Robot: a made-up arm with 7 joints.
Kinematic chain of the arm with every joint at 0, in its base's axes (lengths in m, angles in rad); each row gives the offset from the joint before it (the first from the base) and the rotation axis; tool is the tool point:
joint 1: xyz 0 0 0 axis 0 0.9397 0.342
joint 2: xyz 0 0 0 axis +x
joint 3: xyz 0 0 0 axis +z
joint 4: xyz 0.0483 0 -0.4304 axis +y
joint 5: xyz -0.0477 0 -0.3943 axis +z
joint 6: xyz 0 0 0 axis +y
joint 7: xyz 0 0 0 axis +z
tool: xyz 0 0 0
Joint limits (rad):
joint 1: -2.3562..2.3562
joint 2: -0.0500..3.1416
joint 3: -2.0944..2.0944
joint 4: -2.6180..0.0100
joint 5: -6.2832..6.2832
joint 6: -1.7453..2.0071
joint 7: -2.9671..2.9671
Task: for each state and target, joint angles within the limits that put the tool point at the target. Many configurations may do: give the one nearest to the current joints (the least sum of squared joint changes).
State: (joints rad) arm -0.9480 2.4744 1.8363 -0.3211 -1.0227 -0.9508 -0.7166
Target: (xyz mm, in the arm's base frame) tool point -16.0 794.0 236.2
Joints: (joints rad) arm -0.9875 1.7401 1.9291 -0.3615 -1.0227 -0.9508 -0.7166
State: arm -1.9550 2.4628 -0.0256 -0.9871 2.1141 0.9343 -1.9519
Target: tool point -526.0 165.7 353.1
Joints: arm -1.9116 2.7314 0.1761 -1.5578 2.1141 0.9343 -1.9519
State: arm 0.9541 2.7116 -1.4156 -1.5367 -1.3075 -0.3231 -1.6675
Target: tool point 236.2 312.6 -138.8
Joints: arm 1.0118 2.9289 -0.4772 -2.3283 -1.3075 -0.3231 -1.6675
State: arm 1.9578 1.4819 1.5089 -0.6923 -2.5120 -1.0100 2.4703
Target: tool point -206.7 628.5 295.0
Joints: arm 1.9802 1.0215 1.5091 -1.2543 -2.5120 -1.0100 2.4703
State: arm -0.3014 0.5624 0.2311 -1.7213 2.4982 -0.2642 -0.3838
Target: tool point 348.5 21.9 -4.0
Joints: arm -0.3782 0.4658 0.0090 -2.5096 2.4982 -0.2642 -0.3838
